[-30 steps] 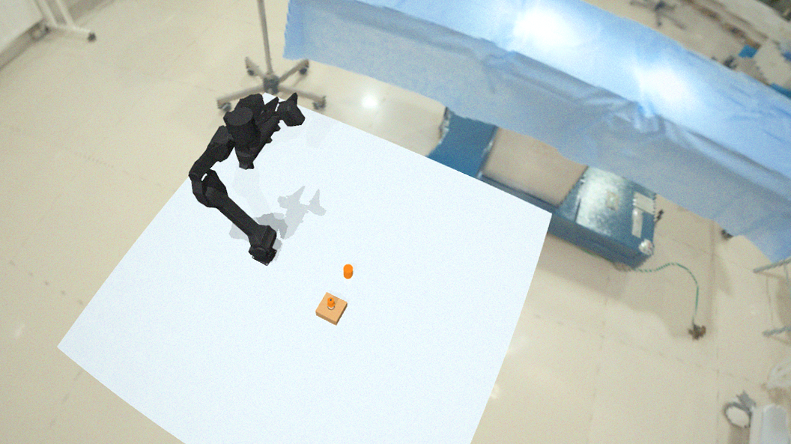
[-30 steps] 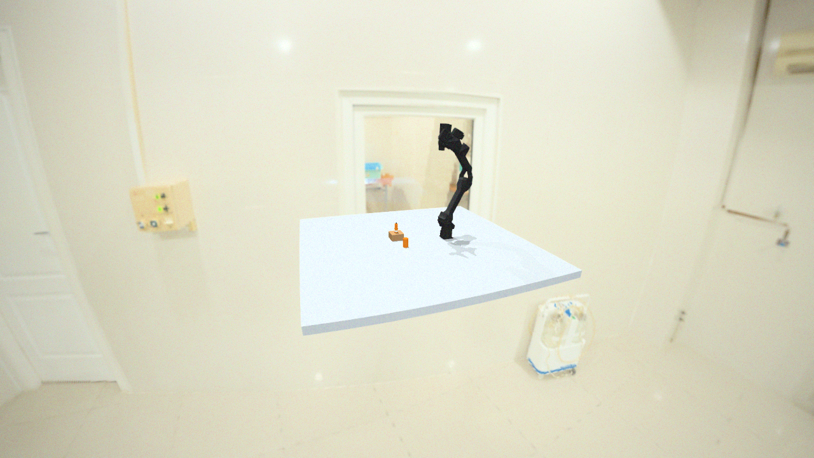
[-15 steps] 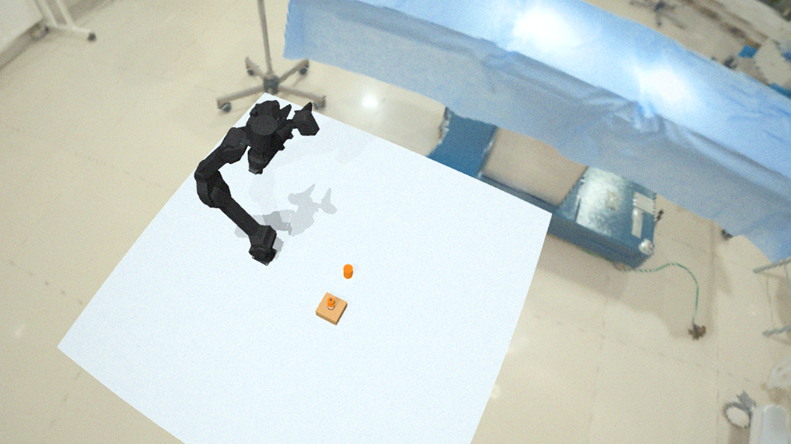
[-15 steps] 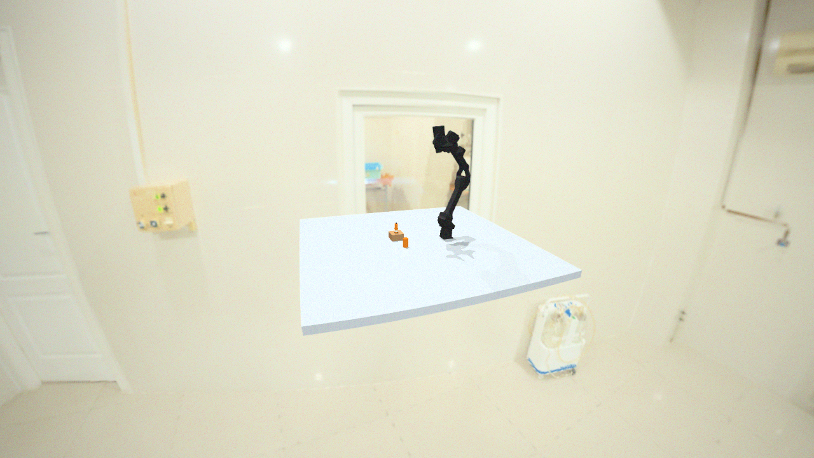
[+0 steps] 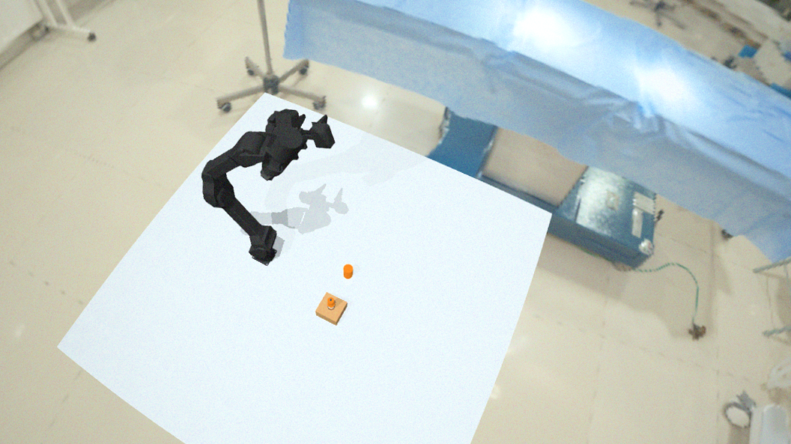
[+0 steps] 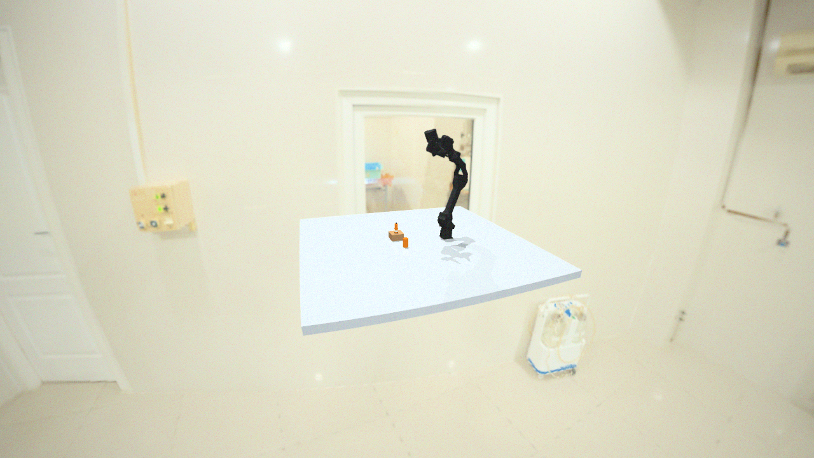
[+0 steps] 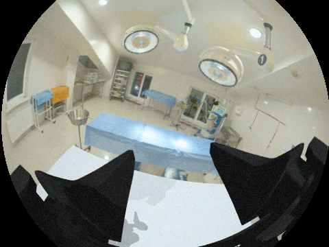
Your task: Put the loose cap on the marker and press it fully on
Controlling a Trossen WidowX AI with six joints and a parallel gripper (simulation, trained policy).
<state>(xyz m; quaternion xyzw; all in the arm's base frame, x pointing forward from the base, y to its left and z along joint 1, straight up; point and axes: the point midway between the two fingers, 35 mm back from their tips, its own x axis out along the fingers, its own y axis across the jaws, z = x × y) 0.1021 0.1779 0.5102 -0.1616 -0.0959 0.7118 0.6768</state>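
Right now my gripper tip is 480 mm above the orange cap, 180 mm short of it and 140 mm to the left of it. The rest, counted from my gripper tip: tan holder block: 490 mm below, 280 mm to the right, 190 mm ahead.
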